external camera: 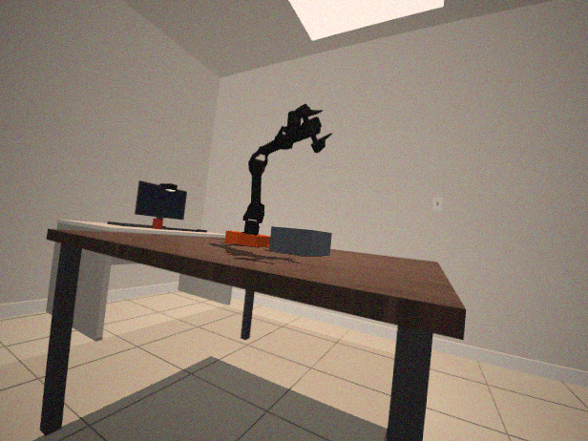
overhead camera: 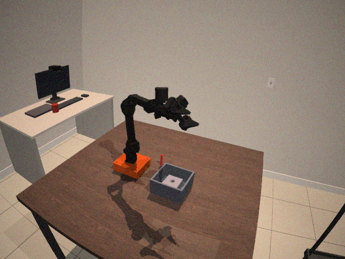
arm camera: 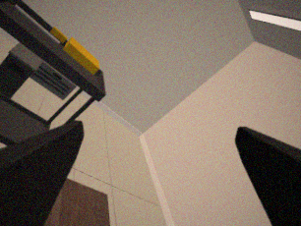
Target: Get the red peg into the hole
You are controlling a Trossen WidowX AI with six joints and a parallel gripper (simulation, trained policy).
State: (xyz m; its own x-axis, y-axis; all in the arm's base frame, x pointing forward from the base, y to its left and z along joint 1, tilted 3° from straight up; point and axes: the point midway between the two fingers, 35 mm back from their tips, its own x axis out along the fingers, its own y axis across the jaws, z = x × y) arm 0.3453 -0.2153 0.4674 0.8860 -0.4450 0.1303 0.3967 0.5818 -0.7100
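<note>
Right now my gripper tip is 220 mm past the red peg, 330 mm to the right of it and 470 mm above it. The rest, counted from my gripper tip: plate 90 mm behind, 120 mm to the left, 460 mm below; then grey box 90 mm behind, 120 mm to the left, 480 mm below.
</note>
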